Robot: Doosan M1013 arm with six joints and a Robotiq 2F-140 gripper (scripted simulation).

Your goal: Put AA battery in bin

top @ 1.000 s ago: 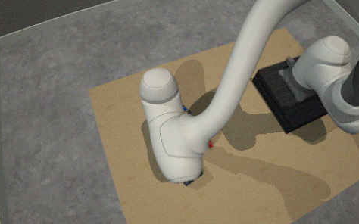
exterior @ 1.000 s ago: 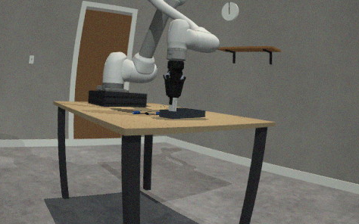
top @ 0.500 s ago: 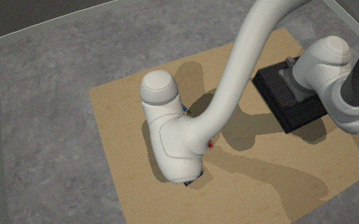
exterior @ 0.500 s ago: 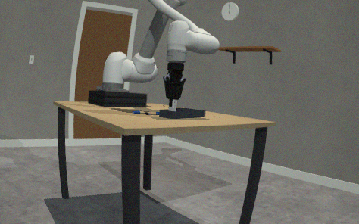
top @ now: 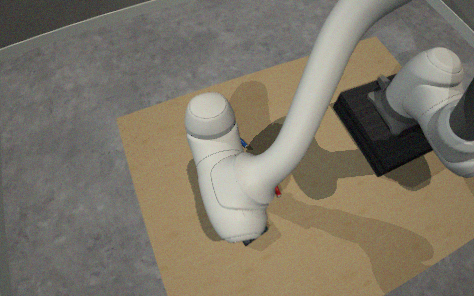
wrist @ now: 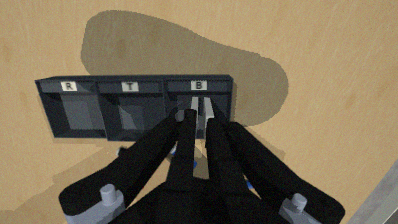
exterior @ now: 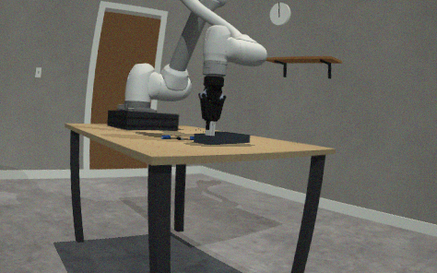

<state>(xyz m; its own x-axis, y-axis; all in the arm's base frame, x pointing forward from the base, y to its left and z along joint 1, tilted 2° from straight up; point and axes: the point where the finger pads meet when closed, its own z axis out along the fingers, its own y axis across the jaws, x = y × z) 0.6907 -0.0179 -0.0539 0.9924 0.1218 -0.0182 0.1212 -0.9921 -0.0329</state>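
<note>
The bin strip is 80 mm to the left of my hand, 30 mm below it and 20 mm behind it. Also, from my hand: black battery (110 mm behind, 90 mm to the left, 40 mm below); then red battery (170 mm behind, 90 mm to the left, 40 mm below).
</note>
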